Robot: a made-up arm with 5 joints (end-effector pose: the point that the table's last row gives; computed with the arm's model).
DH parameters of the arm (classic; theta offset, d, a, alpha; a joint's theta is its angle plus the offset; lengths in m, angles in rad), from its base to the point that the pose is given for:
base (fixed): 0.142 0 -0.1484 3.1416
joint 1: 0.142 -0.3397 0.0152 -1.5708
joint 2: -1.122 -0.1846 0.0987 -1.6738
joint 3: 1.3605 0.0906 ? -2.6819
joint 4: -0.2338 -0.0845 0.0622 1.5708
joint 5: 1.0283 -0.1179 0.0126 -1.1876
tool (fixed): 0.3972 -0.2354 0 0
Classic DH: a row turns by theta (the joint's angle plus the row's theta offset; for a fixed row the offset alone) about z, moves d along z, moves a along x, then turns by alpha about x.
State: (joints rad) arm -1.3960 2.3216 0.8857 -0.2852 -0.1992
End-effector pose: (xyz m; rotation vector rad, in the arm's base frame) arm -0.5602 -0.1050 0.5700 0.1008 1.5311 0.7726
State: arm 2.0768 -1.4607 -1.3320 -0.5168 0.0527
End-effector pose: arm 0.0164 -0.0604 -0.0095 0.1929 -0.4678 0.7382
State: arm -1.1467 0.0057 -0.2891 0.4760 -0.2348
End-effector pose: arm -0.0214 0.3174 0.0898 0.6269 0.7686 -2.0391
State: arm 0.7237 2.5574 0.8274 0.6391 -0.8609
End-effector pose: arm -0.0949 0.2871 0.8464 2.3419 0.2144 -0.0316
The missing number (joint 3, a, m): -0.1954
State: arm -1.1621 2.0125 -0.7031 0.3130 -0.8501
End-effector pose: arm -0.0818 -0.1311 0.6938 -1.9119 -1.8214 0.0026
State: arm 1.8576 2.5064 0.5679 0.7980 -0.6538
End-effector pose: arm 0.0494 0.0492 0.8673 2.0471 -1.5883 -0.3742
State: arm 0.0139 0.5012 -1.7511 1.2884 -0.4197
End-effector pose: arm -0.2424 -0.0396 0.6908 -1.0507 2.2713 1.0443
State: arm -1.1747 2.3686 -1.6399 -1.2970 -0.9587
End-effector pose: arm -0.4271 -0.2667 0.5579 -0.9455 -2.2416 -1.2116
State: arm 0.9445 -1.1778 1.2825 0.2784 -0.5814
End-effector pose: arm 0.2240 0.2612 -0.0134 -0.0137 -1.2439 0.4289
